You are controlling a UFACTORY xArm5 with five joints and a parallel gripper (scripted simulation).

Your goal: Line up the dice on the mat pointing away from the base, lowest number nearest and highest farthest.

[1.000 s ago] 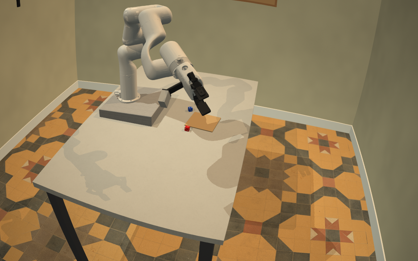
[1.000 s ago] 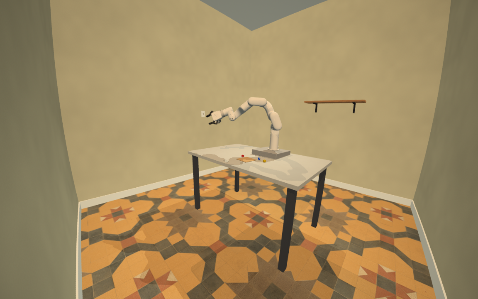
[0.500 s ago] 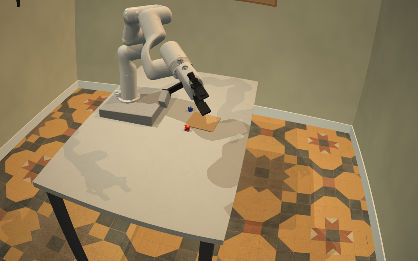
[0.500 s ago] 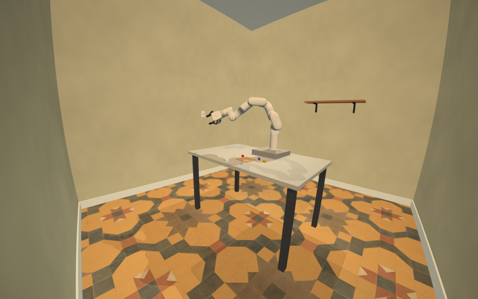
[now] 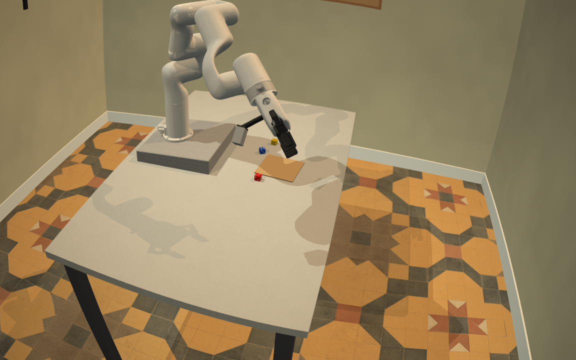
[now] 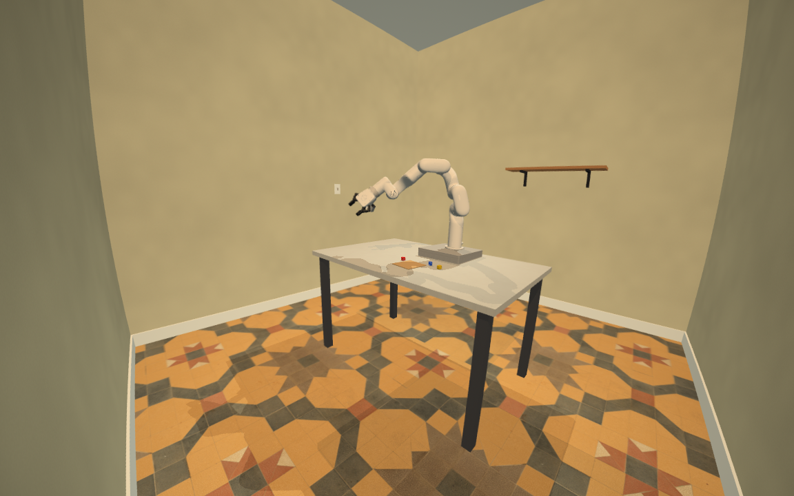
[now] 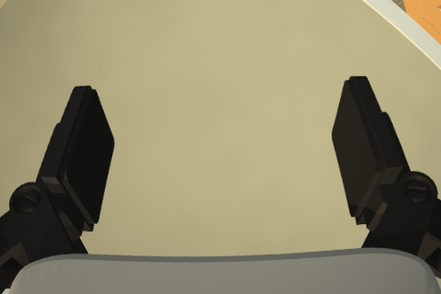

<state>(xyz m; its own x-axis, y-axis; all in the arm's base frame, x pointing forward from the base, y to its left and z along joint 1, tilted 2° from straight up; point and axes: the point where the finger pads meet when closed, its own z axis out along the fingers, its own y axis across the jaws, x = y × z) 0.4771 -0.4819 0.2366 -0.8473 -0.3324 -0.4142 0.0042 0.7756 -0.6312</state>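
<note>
My gripper is now 120 mm past the red die, 310 mm to the right of it and 290 mm above it. The rest, counted from my hand: blue die: 130 mm behind, 490 mm to the left, 290 mm below; then yellow die: 100 mm behind, 570 mm to the left, 290 mm below; then mat: 50 mm behind, 400 mm to the left, 300 mm below.
</note>
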